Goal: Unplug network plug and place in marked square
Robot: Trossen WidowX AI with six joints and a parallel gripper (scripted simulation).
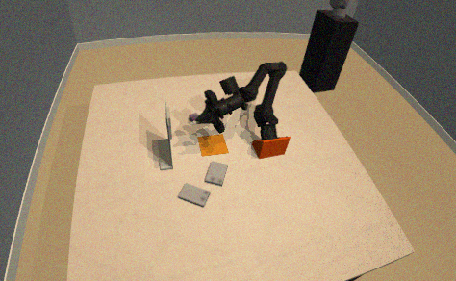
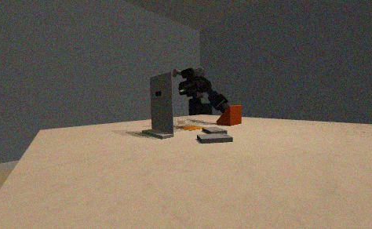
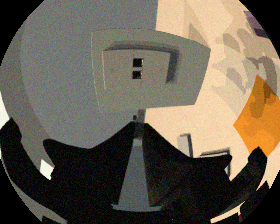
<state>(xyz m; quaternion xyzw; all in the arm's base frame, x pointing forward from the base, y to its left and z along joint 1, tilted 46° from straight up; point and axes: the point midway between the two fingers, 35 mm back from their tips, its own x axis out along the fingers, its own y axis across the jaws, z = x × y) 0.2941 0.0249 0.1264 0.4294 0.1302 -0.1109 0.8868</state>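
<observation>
Now: gripper tip 9 cm past the orange marked square, 3 cm to the left of it and 19 cm above it. From my gripper tip the other things lie so: grey network plug: 1 cm ahead; grey panel: 11 cm ahead, 4 cm to the right, 8 cm below.
</observation>
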